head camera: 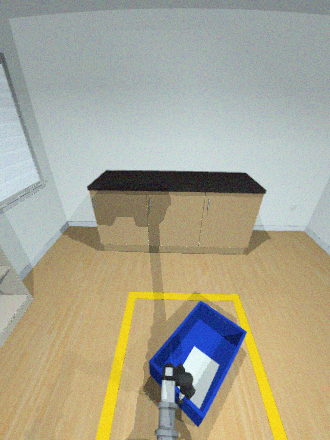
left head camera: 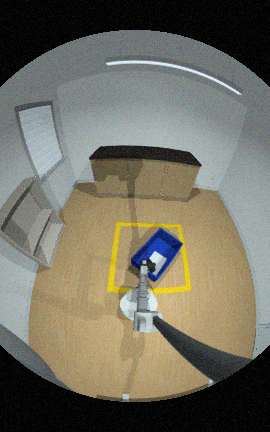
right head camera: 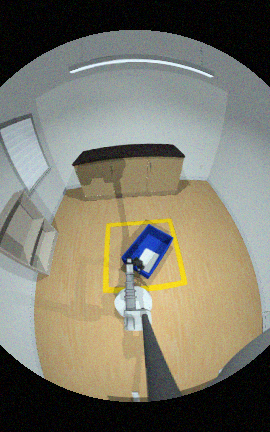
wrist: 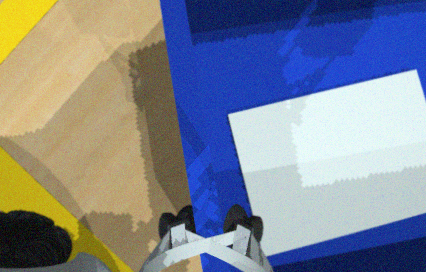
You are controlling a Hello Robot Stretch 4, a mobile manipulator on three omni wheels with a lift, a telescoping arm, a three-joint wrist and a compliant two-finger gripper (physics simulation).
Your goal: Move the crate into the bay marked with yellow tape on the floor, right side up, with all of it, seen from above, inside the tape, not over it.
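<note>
The blue crate (head camera: 206,334) (left head camera: 162,243) (right head camera: 151,240) (wrist: 240,65) is right side up, turned diagonally, with a white panel (head camera: 201,364) (wrist: 345,130) on its inside bottom. Most of it appears inside the yellow tape (head camera: 118,365) (left head camera: 114,260) (right head camera: 106,255) (wrist: 20,22). Its right corner appears at or over the right tape strip's inner edge in the head views. My gripper (head camera: 180,395) (wrist: 211,221) is shut on the near-left crate wall, one black fingertip on each side. A shadow shows beside the crate; its exact height above the floor is hard to tell.
A low wooden cabinet (head camera: 175,220) (left head camera: 145,178) (right head camera: 132,177) with a black top stands against the back wall, beyond the bay. A beige shelf unit (left head camera: 57,240) (right head camera: 49,252) stands at the left wall.
</note>
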